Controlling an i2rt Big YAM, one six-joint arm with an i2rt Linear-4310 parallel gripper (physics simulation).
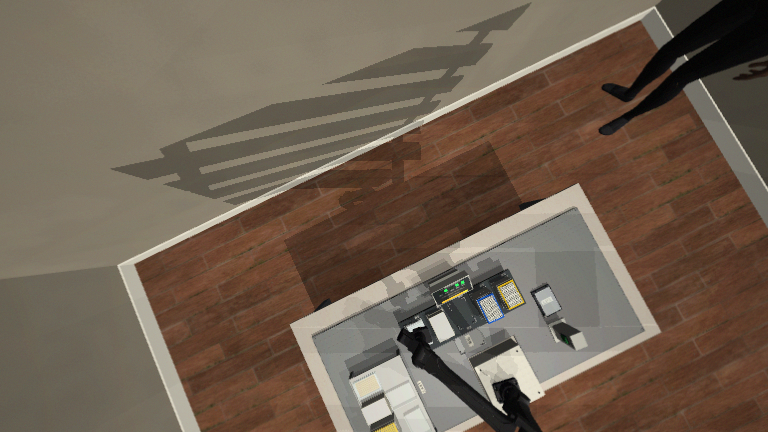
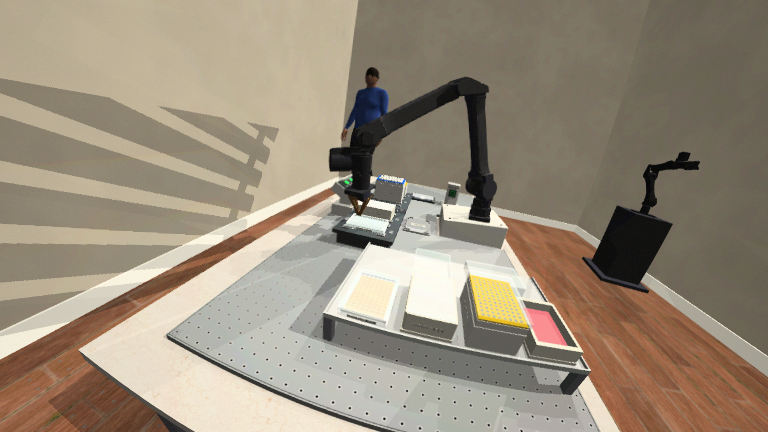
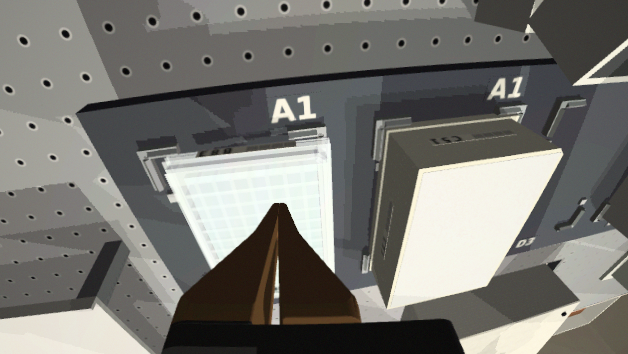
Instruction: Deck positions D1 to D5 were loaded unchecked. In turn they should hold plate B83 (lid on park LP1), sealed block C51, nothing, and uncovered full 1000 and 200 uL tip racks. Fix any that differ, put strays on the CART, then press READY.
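Pixels of known places: gripper, fingertip midpoint: [image 1: 419, 328] [image 2: 359, 215] [image 3: 279, 212]; arm's base, origin of the base link: [image 1: 506, 389] [image 2: 479, 217].
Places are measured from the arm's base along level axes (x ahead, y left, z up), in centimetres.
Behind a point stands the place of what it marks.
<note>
My gripper [image 2: 359, 213] @(x 39.4, y 32.5, z -0.1 cm) [image 3: 279, 212] @(x 39.4, y 32.5, z -0.1 cm) is shut and empty, its tips pointing down over the plate at D1. That plate [image 1: 413, 325] @(x 41.1, y 34.7, z -1.1 cm) [image 2: 366, 224] @(x 35.1, y 35.2, z -1.4 cm) [image 3: 250, 192] @(x 39.9, y 33.9, z -1.1 cm) is pale with a clear cover over its wells; its label is partly hidden and unreadable. The white-topped block C51 [image 1: 441, 326] @(x 37.9, y 21.5, z 1.4 cm) [image 2: 380, 209] @(x 34.8, y 25.1, z 1.1 cm) [image 3: 480, 220] @(x 39.6, y 21.3, z 1.4 cm) stands at D2, beside the plate. No labware shows at D3. The blue-rimmed tip rack [image 1: 489, 307] @(x 42.4, y -2.1, z 7.1 cm) [image 2: 390, 182] @(x 40.6, y 1.3, z 6.1 cm) is at D4, the yellow-rimmed tip rack [image 1: 510, 293] @(x 44.5, y -15.0, z 3.7 cm) at D5. The READY button box [image 1: 574, 335] @(x 18.2, y -37.0, z 5.1 cm) [image 2: 452, 192] @(x 15.0, y -34.4, z 0.7 cm) stands beyond the deck.
A raised white tray [image 2: 375, 258] @(x 24.6, y 51.7, z -1.9 cm) holds an amber-welled plate [image 2: 370, 296] @(x 19.1, y 67.0, z -0.2 cm), a white block [image 2: 430, 308] @(x 8.5, y 67.6, z 2.3 cm), a yellow rack [image 2: 496, 300] @(x -1.4, y 64.0, z 5.1 cm) and a pink-bottomed bin [image 2: 545, 325] @(x -13.4, y 58.9, z -0.5 cm). The display panel [image 1: 452, 290] @(x 53.9, y 11.6, z 4.4 cm) stands behind D3. A dark-edged holder [image 1: 546, 299] @(x 32.6, y -36.0, z -6.1 cm) lies near the READY box.
</note>
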